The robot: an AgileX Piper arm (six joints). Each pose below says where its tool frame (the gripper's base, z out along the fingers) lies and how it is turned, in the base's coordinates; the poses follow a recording.
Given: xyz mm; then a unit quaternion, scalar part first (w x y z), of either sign.
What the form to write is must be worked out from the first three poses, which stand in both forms.
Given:
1: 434 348 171 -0.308 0.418 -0.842 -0.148
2: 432 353 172 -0.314 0.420 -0.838 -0.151
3: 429 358 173 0.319 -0.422 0.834 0.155
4: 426 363 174 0.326 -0.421 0.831 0.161
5: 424 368 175 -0.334 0.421 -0.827 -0.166
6: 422 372 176 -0.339 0.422 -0.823 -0.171
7: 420 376 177 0.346 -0.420 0.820 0.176
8: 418 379 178 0.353 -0.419 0.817 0.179
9: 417 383 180 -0.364 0.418 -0.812 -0.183
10: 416 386 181 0.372 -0.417 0.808 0.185
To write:
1: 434 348 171 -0.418 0.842 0.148 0.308
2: 432 353 172 -0.420 0.838 0.151 0.314
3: 429 358 173 -0.422 0.834 0.155 0.319
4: 426 363 174 -0.421 0.831 0.161 0.326
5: 424 368 175 -0.421 0.827 0.166 0.334
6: 422 372 176 -0.422 0.823 0.171 0.339
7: 420 376 177 -0.420 0.820 0.176 0.346
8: 418 379 178 -0.419 0.817 0.179 0.353
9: 417 383 180 -0.418 0.812 0.183 0.364
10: 416 386 181 -0.417 0.808 0.185 0.372
